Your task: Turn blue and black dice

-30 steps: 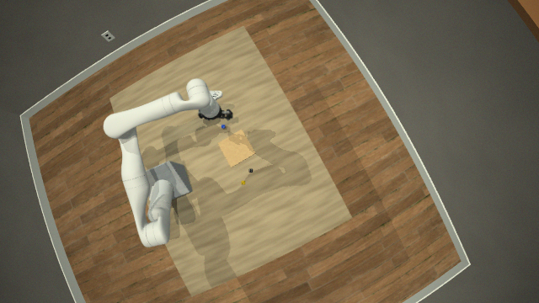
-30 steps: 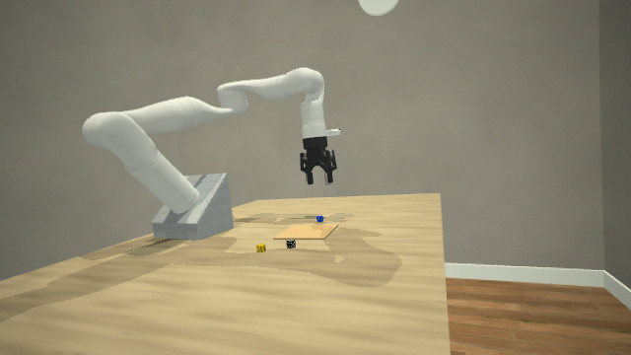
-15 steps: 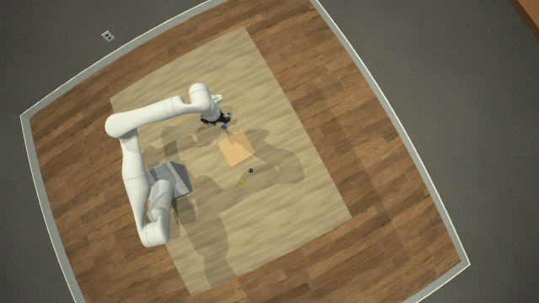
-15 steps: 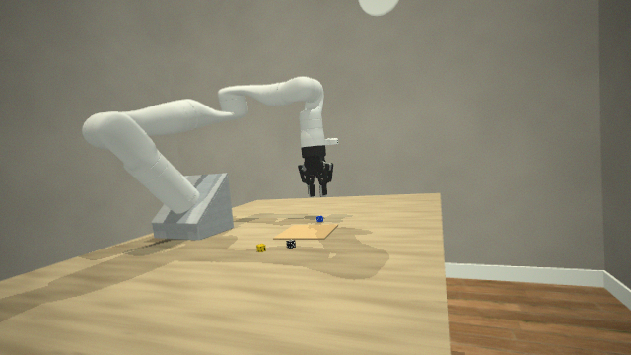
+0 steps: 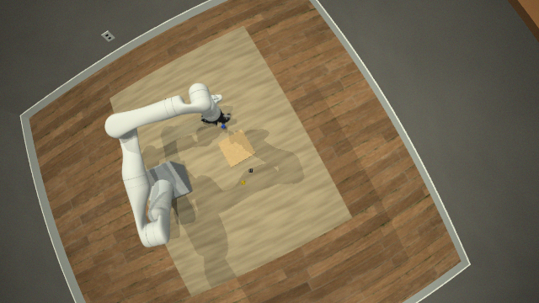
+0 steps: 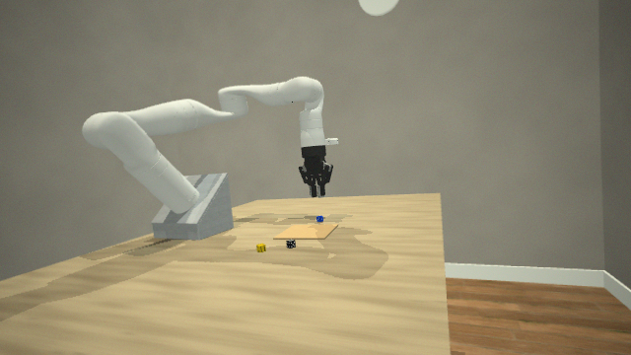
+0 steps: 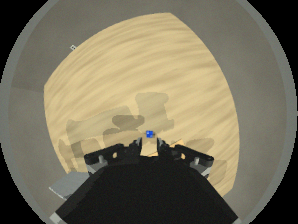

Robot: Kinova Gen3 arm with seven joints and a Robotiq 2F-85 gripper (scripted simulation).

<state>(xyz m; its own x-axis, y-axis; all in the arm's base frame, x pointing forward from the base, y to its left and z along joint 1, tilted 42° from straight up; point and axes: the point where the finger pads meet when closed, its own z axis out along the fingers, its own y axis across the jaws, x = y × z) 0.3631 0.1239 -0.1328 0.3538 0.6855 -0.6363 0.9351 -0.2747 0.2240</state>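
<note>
The blue die lies 90 mm below my hand. The rest, counted from my hand: black die 40 mm ahead, 260 mm to the right, 90 mm below; tan mat 20 mm ahead, 130 mm to the right, 90 mm below; yellow die 10 mm behind, 300 mm to the right, 90 mm below.
</note>
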